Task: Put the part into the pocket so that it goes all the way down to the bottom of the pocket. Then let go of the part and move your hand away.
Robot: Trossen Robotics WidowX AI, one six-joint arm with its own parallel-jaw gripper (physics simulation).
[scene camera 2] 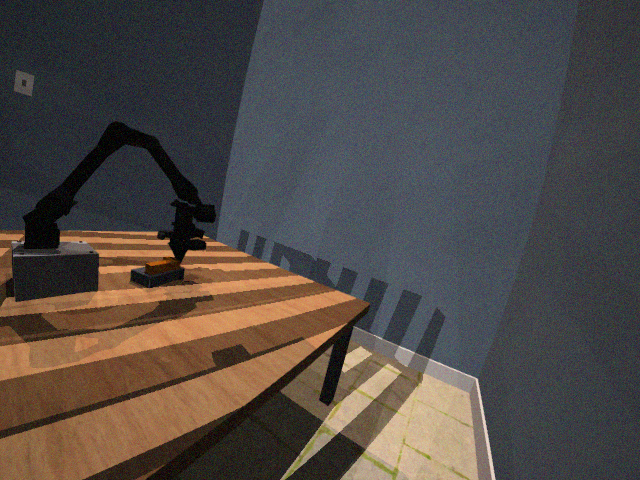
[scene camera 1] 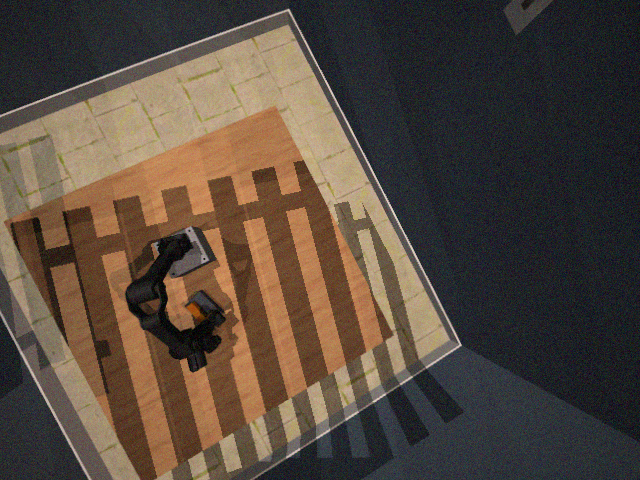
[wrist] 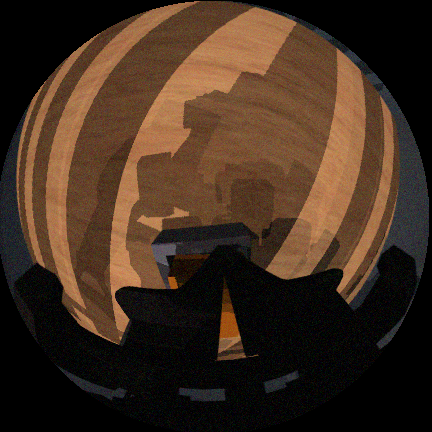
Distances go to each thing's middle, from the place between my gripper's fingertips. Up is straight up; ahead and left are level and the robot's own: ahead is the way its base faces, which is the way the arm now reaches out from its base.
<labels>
The pocket block (wrist: 199, 239) lies 70 mm behind my hand, 10 mm to the right of it and 30 mm below it.
</labels>
